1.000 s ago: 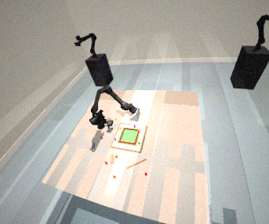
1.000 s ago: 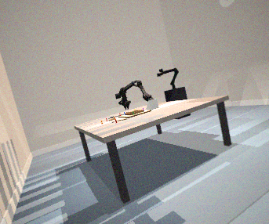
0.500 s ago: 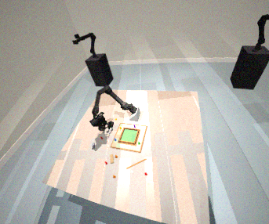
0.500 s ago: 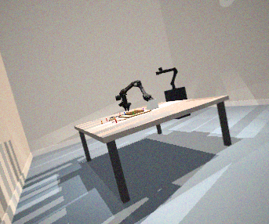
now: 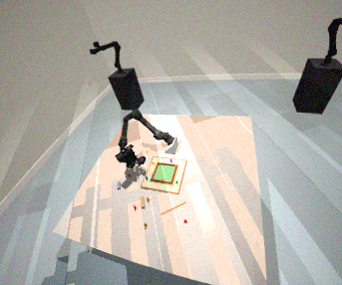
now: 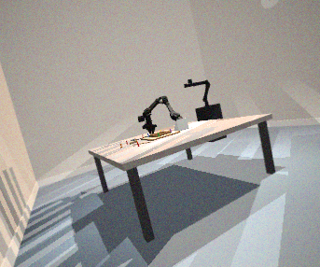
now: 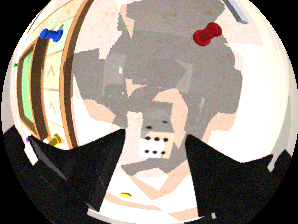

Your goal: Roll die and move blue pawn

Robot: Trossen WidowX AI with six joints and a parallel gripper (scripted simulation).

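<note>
Right now the blue pawn is 9 cm ahead of my gripper tip, 13 cm to the left of it and 2 cm above it. The rest, counted from my gripper tip: white die right at my gripper tip; yellow pawn 5 cm behind, 13 cm to the left, 2 cm above; green tray 2 cm ahead, 25 cm to the left.
</note>
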